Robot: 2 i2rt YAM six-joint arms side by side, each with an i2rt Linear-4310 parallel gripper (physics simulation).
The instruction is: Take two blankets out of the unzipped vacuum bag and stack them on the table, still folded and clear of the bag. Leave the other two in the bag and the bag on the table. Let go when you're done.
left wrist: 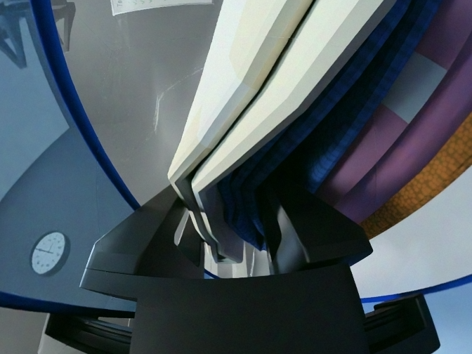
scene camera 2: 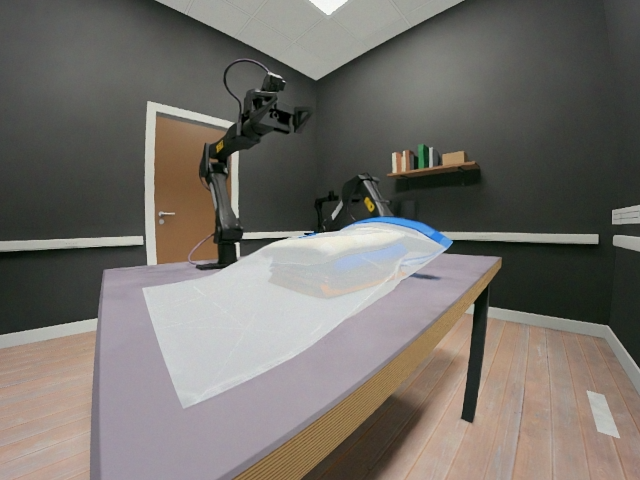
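The vacuum bag (scene camera 2: 217,320) (left wrist: 87,145) lies on the table with its blue-rimmed mouth open toward the left arm. Inside is a folded stack: the cream blanket (scene camera 2: 330,248) (left wrist: 325,60), the blue blanket (scene camera 2: 374,257) (left wrist: 325,165), a purple and grey patchwork blanket (left wrist: 367,155) and an orange blanket (scene camera 2: 343,290) (left wrist: 400,205). My left gripper (left wrist: 229,162) is at the bag's mouth, shut on the ends of the cream and blue blankets; the bag hides it in scene camera 2. My right gripper (scene camera 2: 285,117) is open and empty, high above the table.
The purple-grey table (scene camera 2: 403,315) extends around the bag, with its long wooden edge (scene camera 2: 372,382) on the near side. The left arm (scene camera 2: 373,193) reaches down behind the bag's raised mouth. A shelf (scene camera 2: 434,169) hangs on the far wall.
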